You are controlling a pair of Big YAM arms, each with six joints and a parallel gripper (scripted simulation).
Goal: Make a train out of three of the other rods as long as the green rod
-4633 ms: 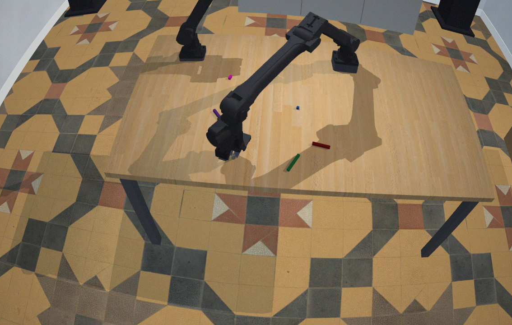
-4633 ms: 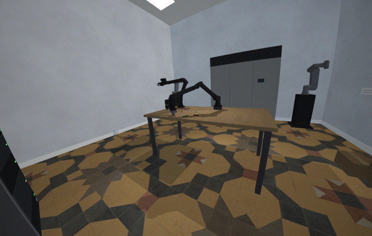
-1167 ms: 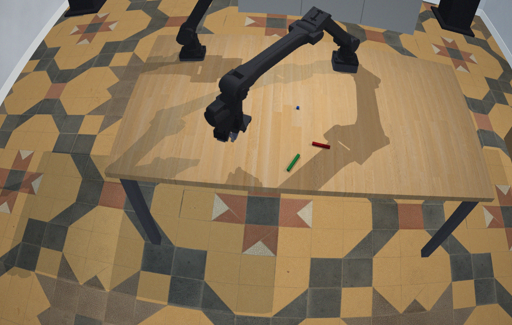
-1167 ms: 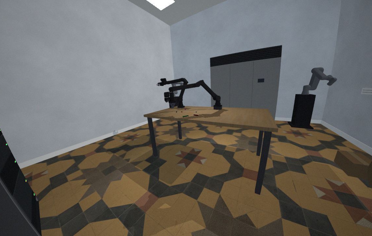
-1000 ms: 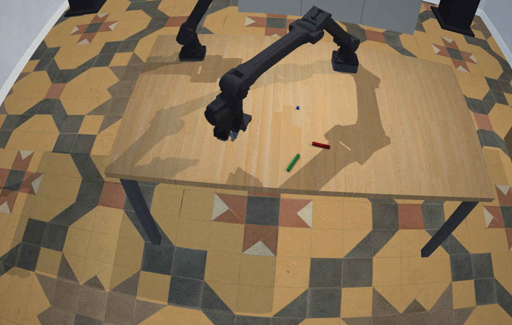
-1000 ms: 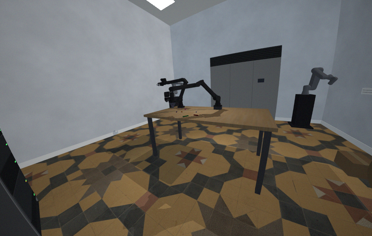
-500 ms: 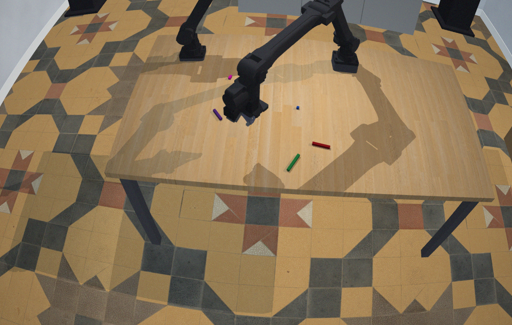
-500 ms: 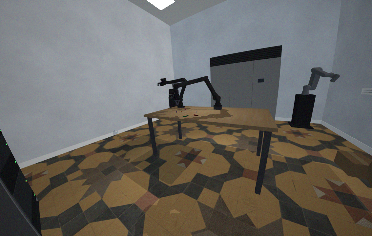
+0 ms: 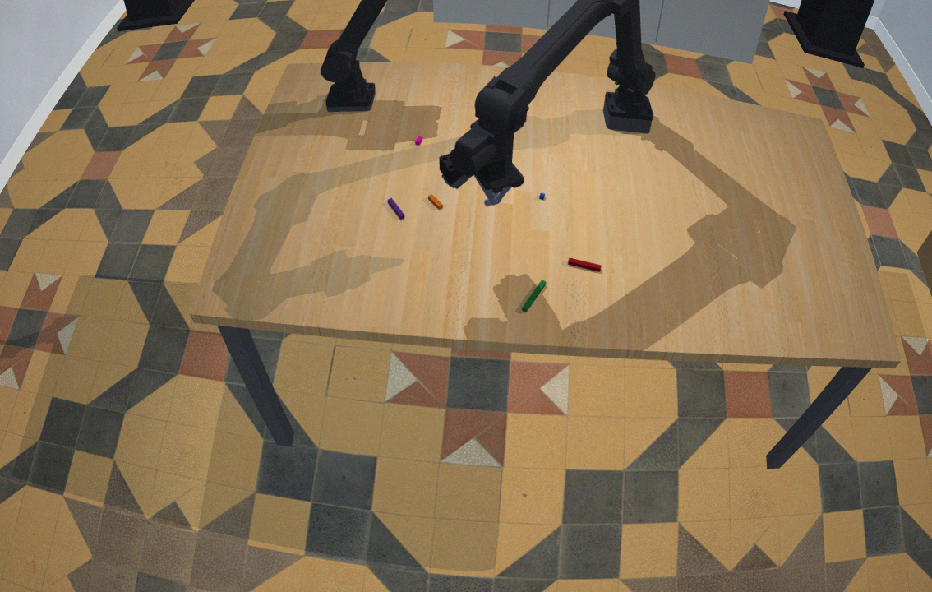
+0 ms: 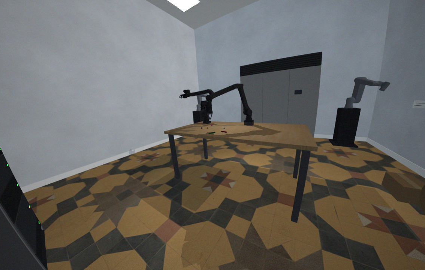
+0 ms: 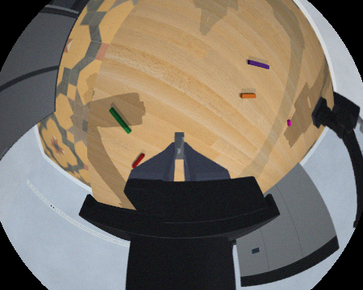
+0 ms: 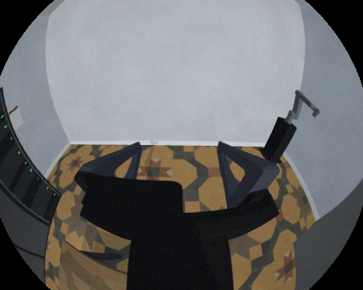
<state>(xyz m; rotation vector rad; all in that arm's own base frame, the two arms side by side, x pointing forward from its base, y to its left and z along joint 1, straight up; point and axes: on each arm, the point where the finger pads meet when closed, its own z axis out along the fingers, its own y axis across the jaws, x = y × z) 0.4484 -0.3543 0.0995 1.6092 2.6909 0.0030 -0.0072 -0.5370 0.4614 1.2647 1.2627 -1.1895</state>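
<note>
Right now the blue rod is 15 cm behind my left hand, 14 cm below it and 10 cm to the left of it. The rest, counted from my left hand: green rod: 14 cm below, 12 cm ahead, 9 cm to the left; then grey rod: right at my left hand; then red rod: 19 cm to the left, 14 cm below, 3 cm ahead.
</note>
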